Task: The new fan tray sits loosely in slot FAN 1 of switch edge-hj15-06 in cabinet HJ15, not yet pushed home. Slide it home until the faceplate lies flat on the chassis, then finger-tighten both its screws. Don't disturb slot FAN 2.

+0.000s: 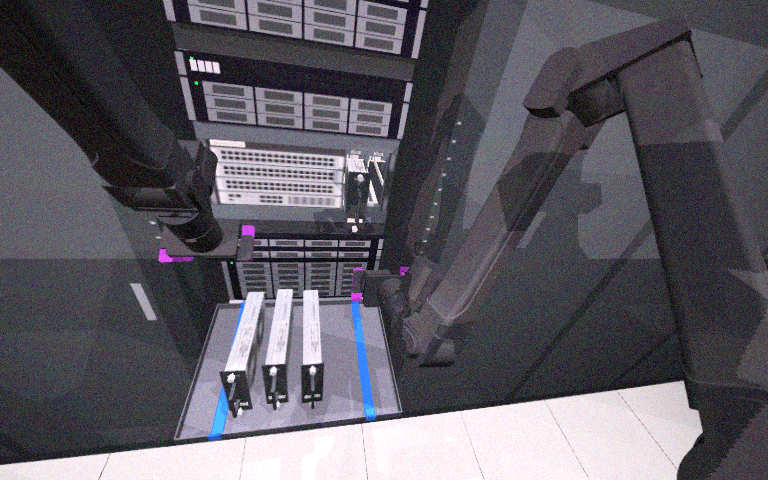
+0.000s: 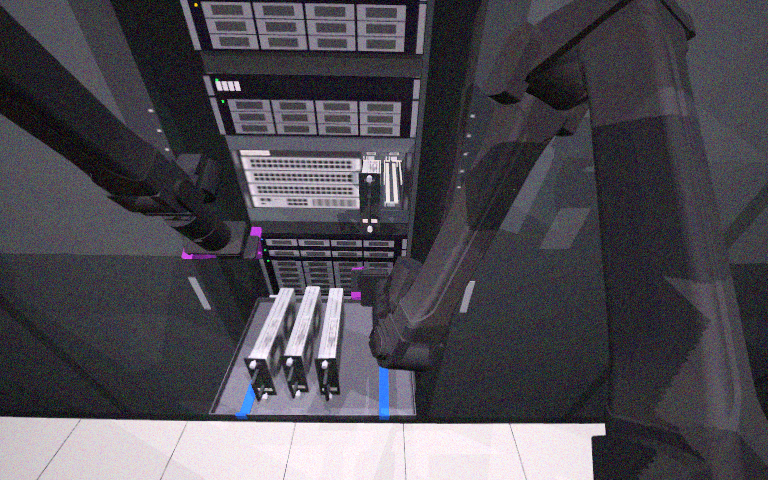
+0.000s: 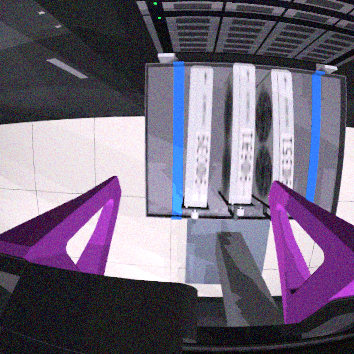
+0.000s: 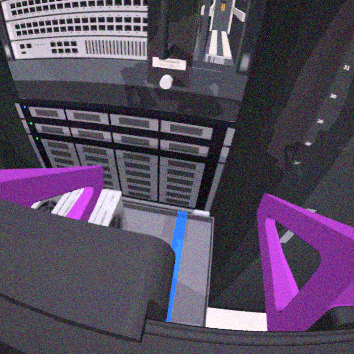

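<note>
The new fan tray stands upright in slot FAN 1 of the switch, its black faceplate proud of the chassis. Its upper screw and lower screw show pale heads. Slot FAN 2, right of it, shows white rails. My right gripper is open and empty, below the fan tray. My left gripper is open and empty, lower left of the switch.
A grey shelf with blue strips juts out below, holding three other fan units. Servers sit between switch and shelf. Dark cabinet sides flank the rack.
</note>
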